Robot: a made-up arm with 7 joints. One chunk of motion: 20 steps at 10 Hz.
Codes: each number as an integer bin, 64 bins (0 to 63) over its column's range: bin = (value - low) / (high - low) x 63, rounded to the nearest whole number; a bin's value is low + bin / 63 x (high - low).
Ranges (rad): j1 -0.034..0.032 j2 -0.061..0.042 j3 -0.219..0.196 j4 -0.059..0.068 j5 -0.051..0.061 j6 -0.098..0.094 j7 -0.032..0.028
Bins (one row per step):
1: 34 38 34 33 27 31 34
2: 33 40 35 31 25 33 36
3: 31 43 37 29 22 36 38
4: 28 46 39 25 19 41 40
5: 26 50 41 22 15 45 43
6: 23 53 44 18 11 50 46
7: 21 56 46 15 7 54 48
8: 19 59 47 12 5 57 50
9: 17 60 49 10 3 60 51
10: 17 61 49 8 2 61 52
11: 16 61 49 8 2 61 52
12: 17 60 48 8 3 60 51
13: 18 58 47 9 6 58 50
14: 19 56 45 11 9 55 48
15: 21 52 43 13 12 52 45
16: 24 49 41 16 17 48 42
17: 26 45 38 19 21 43 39
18: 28 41 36 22 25 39 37
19: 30 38 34 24 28 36 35
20: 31 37 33 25 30 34 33
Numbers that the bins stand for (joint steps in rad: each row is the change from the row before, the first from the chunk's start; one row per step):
1: 0.00162 0.00113 0.00497 0.00752 -0.00300 -0.00352 0.00038
2: 0.00057 0.00440 0.01156 0.00349 -0.00656 0.00257 0.00229
3: -0.00152 0.00930 0.02473 -0.00054 -0.01189 0.01171 0.00419
4: -0.00467 0.01421 0.03790 -0.00860 -0.01722 0.02695 0.00610
5: -0.00676 0.02075 0.05108 -0.01465 -0.02433 0.03914 0.00895
6: -0.00990 0.02565 0.07084 -0.02271 -0.03144 0.05438 0.01181
7: -0.01200 0.03056 0.08402 -0.02876 -0.03856 0.06657 0.01371
8: -0.01410 0.03546 0.09060 -0.03481 -0.04211 0.07571 0.01562
9: -0.01619 0.03710 0.10378 -0.03884 -0.04567 0.08486 0.01657
10: -0.01619 0.03873 0.10378 -0.04287 -0.04744 0.08790 0.01752
11: -0.01724 0.03873 0.10378 -0.04287 -0.04744 0.08790 0.01752
12: -0.01619 0.03710 0.09719 -0.04287 -0.04567 0.08486 0.01657
13: -0.01514 0.03383 0.09060 -0.04086 -0.04033 0.07876 0.01562
14: -0.01410 0.03056 0.07743 -0.03683 -0.03500 0.06962 0.01371
15: -0.01200 0.02402 0.06425 -0.03279 -0.02967 0.06048 0.01086
16: -0.00886 0.01911 0.05108 -0.02675 -0.02078 0.04829 0.00800
17: -0.00676 0.01257 0.03132 -0.02070 -0.01367 0.03305 0.00514
18: -0.00467 0.00603 0.01814 -0.01465 -0.00656 0.02086 0.00324
19: -0.00257 0.00113 0.00497 -0.01062 -0.00122 0.01171 0.00133
20: -0.00152 -0.00051 -0.00162 -0.00860 0.00233 0.00562 -0.00057

